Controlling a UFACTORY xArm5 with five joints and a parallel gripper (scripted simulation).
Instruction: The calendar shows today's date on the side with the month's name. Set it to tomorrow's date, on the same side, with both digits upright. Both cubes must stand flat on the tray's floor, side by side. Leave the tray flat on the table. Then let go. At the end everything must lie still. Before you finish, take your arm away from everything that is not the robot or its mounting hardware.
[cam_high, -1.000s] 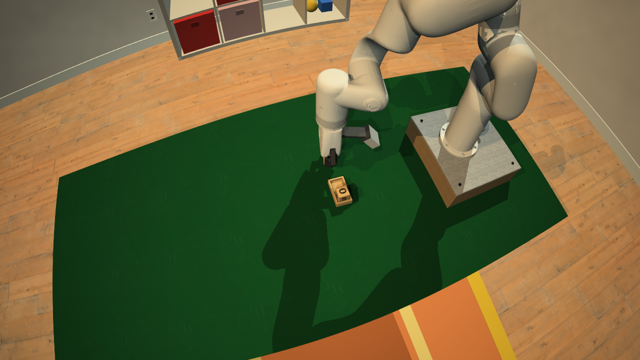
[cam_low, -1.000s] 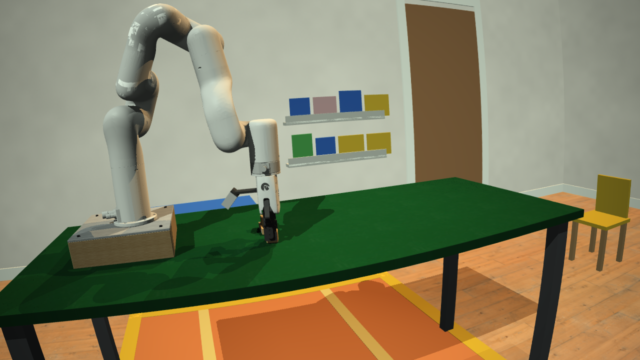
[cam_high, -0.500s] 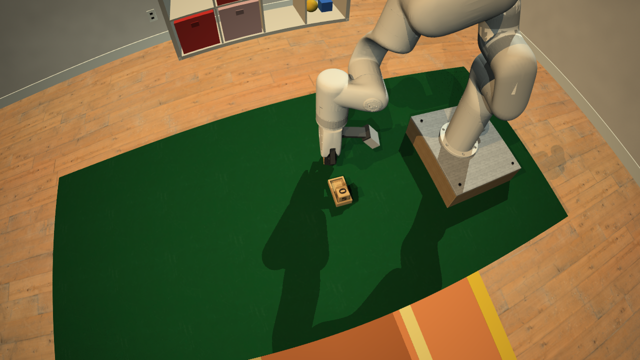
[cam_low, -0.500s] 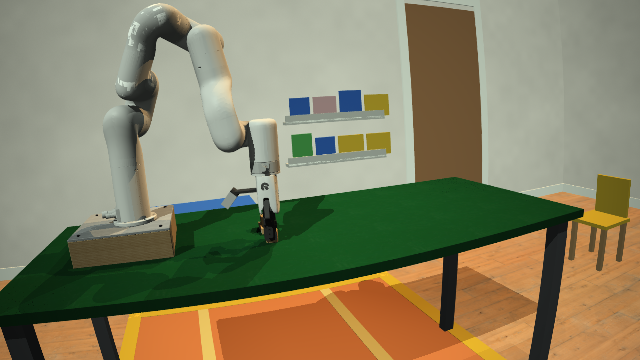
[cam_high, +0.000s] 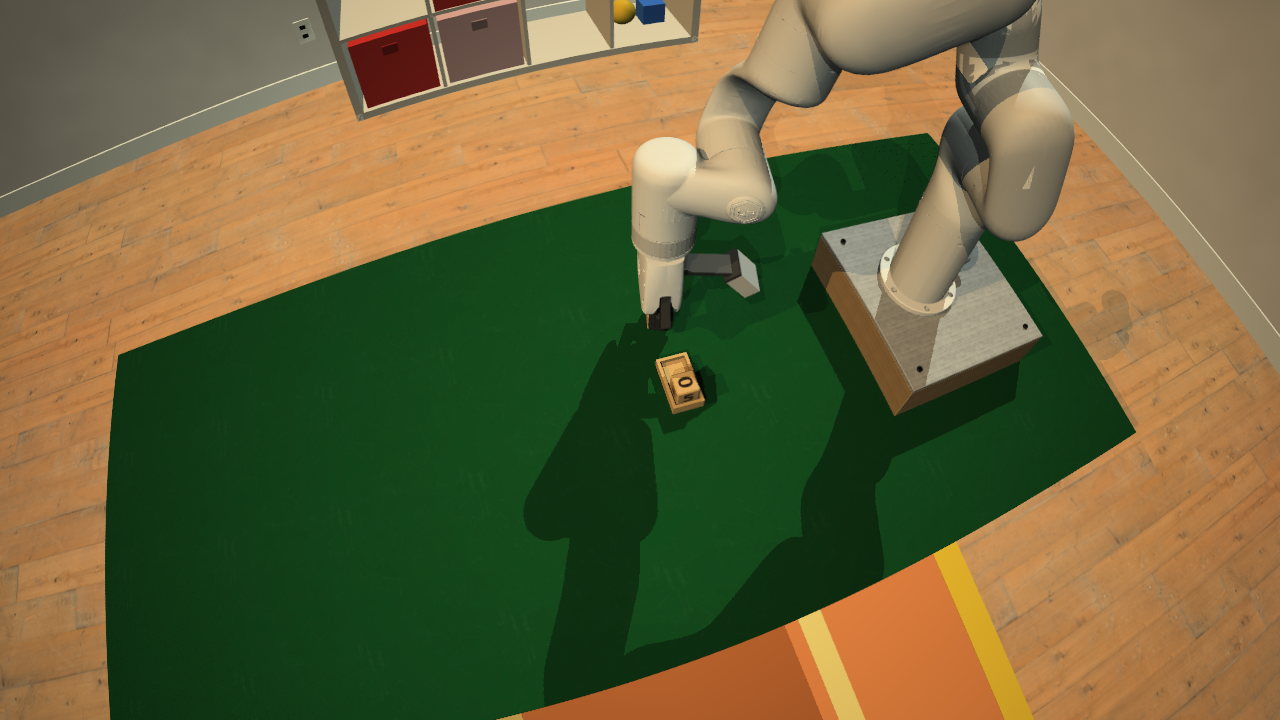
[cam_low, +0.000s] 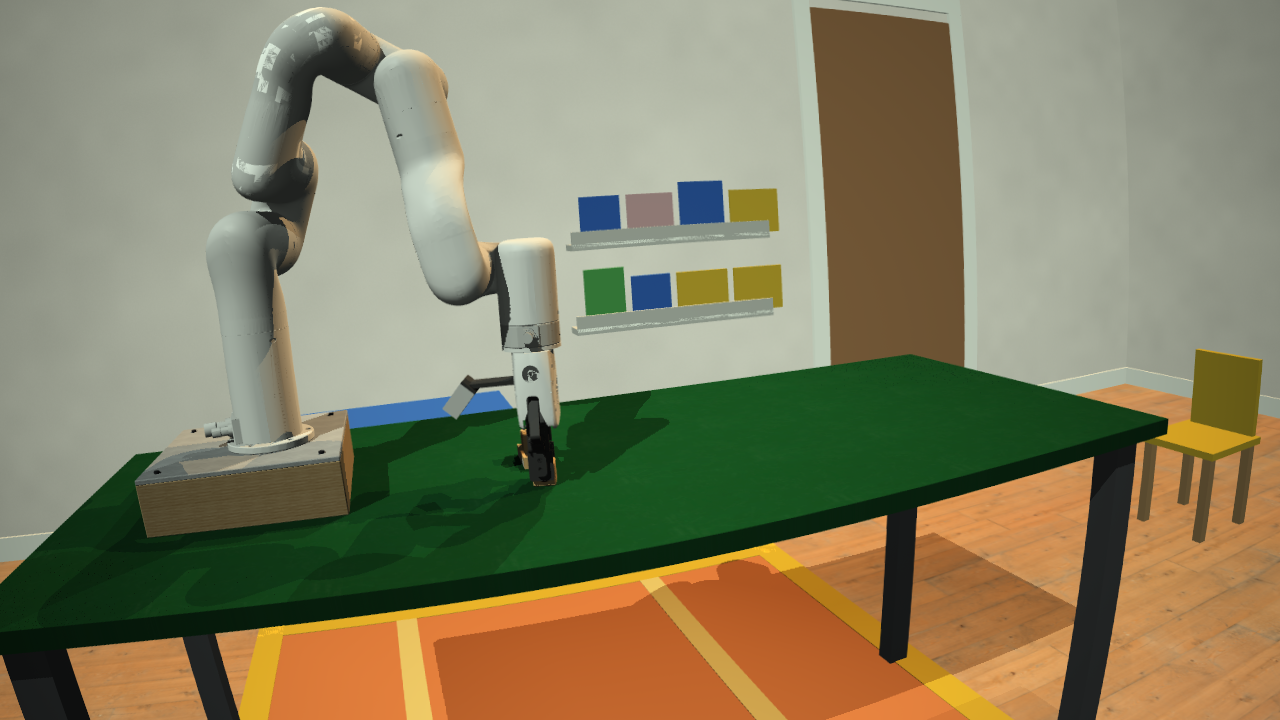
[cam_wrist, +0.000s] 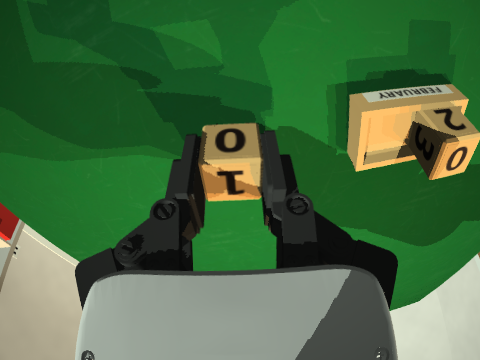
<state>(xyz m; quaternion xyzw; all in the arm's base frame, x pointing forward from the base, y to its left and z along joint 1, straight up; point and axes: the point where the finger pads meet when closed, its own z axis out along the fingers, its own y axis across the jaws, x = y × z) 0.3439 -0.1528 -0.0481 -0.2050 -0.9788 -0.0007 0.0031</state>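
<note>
The date cube lies 120 mm to the left of my hand and 30 mm ahead of it. Round my hand: wooden tray (100 mm to the left, 20 mm below, 20 mm ahead).
</note>
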